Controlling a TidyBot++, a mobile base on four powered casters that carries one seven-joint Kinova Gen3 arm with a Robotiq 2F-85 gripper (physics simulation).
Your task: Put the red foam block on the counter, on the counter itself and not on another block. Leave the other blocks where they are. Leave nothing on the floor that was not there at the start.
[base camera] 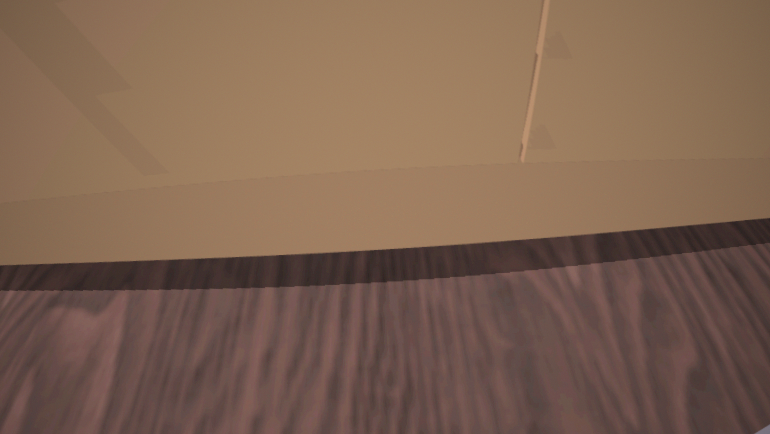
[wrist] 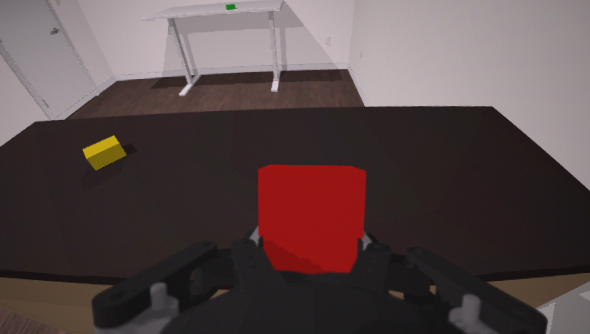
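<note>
The red foam block [wrist: 312,215] is between the fingers of my gripper [wrist: 309,238], low in the middle of the wrist view. My gripper is shut on it and holds it over the near part of the dark counter [wrist: 200,200]. The gap between the block and the counter top is hard to judge. A yellow block [wrist: 104,152] lies on the counter to the left. A green block [wrist: 230,7] lies on a white table at the back. The gripper and the blocks do not show in the base camera view.
The counter's tan cabinet front [base camera: 323,134] stands close across the base camera view, above the wooden floor [base camera: 323,350]. The white table [wrist: 200,11] stands beyond the counter's far edge. A door [wrist: 37,45] is at the back left, and a wall [wrist: 475,55] is on the right.
</note>
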